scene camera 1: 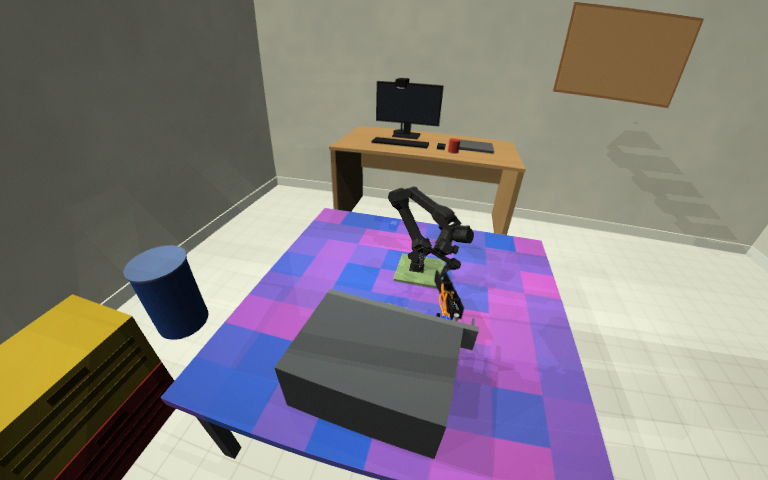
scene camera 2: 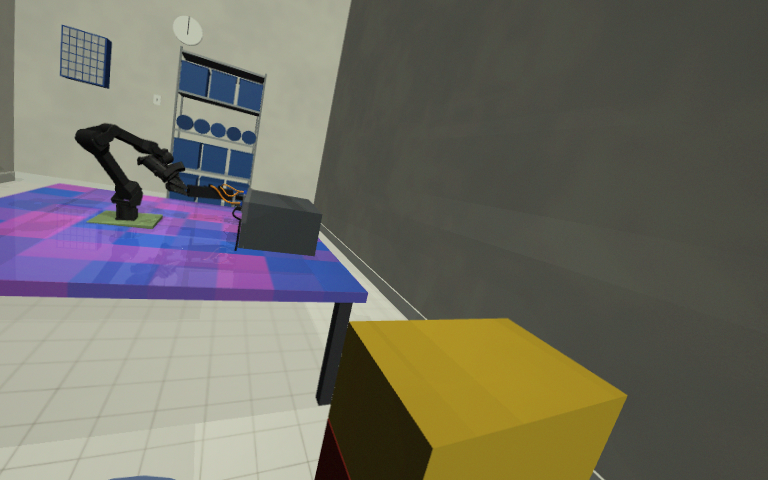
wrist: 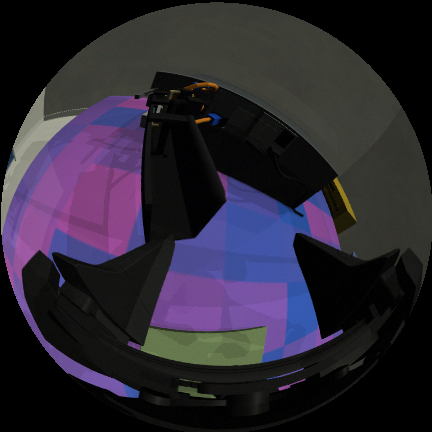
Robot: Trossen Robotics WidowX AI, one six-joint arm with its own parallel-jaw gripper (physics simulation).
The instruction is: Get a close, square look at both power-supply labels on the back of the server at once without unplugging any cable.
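Places are measured from the arm's base along level axes (x right, y back, z down), in centimetres.
Pixels of known places: gripper, fingertip midpoint: (scene camera 1: 429,274) (scene camera 2: 187,192) (wrist: 236,240); arm's base, origin of the base link: (scene camera 1: 416,267) (scene camera 2: 126,218).
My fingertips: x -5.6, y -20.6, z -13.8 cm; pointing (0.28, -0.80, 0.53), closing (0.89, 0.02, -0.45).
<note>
Ahead of a thing's pixels: the offset from my fingertips to its top centre. "*": to the spot under its first point.
The dark grey server (scene camera 1: 368,345) (scene camera 2: 280,229) lies on the table; its back faces the robot. In the wrist view its back panel {* dx +7.8, dy -24.1, dz +8.0 cm} (wrist: 240,155) is dark, seen obliquely along the top. Rectangular power-supply units {dx +3.2, dy -24.3, dz -2.1 cm} (wrist: 247,120) show there, but I cannot read any label. A black cable-carrying arm (scene camera 1: 455,304) (scene camera 2: 201,192) (wrist: 170,200) sticks out from the back and hides part of it. Orange cables {* dx -5.8, dy -15.4, dz -2.2 cm} (scene camera 1: 444,300) (scene camera 2: 226,195) (wrist: 202,121) run along it, one to a blue plug {dx -1.2, dy -24.5, dz +1.5 cm} (wrist: 215,119). A black cord {* dx +17.5, dy -19.4, dz +4.8 cm} (wrist: 286,176) hangs from the panel. My gripper (scene camera 2: 182,178) (wrist: 235,240) is open near the arm's outer end; contact is unclear.
The robot base stands on a green plate (scene camera 1: 414,276) (scene camera 2: 150,220) (wrist: 205,345) on the patchwork table (scene camera 1: 254,316) (scene camera 2: 226,291). A yellow cabinet (scene camera 1: 73,333) (scene camera 2: 487,373) and a blue bin (scene camera 1: 172,300) stand beside it. A wooden desk (scene camera 1: 373,155) stands behind the robot; a rack (scene camera 2: 175,113) stands farther off.
</note>
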